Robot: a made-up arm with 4 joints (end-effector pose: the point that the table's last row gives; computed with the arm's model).
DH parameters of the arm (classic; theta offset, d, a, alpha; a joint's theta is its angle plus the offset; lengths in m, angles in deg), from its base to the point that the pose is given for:
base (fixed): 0 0 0 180
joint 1: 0 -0.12 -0.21 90
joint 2: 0 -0.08 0.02 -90
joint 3: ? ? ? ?
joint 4: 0 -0.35 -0.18 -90
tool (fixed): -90 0.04 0 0
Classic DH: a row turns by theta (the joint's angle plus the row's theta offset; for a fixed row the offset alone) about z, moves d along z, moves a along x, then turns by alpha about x.
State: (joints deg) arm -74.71 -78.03 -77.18 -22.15
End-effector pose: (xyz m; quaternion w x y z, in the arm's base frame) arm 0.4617 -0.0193 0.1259 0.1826 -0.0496 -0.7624 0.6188
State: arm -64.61 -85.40 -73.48 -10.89
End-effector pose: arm 0.4698 -0.0783 0.1563 0.2567 -0.0771 -0.7382 0.6191
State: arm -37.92 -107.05 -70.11 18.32
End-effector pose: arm 0.4306 -0.2537 0.2979 0.3803 -0.1645 -0.6862 0.5979
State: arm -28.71 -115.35 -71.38 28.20
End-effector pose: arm 0.3806 -0.3183 0.3689 0.4079 -0.2145 -0.6635 0.5893
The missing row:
joint 3: -90 0.41 0.02 -90
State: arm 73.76 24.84 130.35 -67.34
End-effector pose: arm 0.1616 0.1416 -0.1870 0.2263 -0.0282 -0.6871 0.6899
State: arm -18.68 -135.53 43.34 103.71
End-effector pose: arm 0.2862 0.2841 0.3913 0.1467 -0.5853 0.5536 -0.5740
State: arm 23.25 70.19 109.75 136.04
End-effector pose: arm -0.5193 0.4498 -0.3090 0.4874 0.1551 -0.5391 -0.6692
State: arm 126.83 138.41 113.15 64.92
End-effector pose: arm 0.6023 0.3402 0.4878 0.2095 0.0013 -0.6182 0.7576
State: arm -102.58 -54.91 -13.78 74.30
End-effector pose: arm 0.2049 0.1315 -0.4578 0.1781 0.5397 0.1928 0.7999
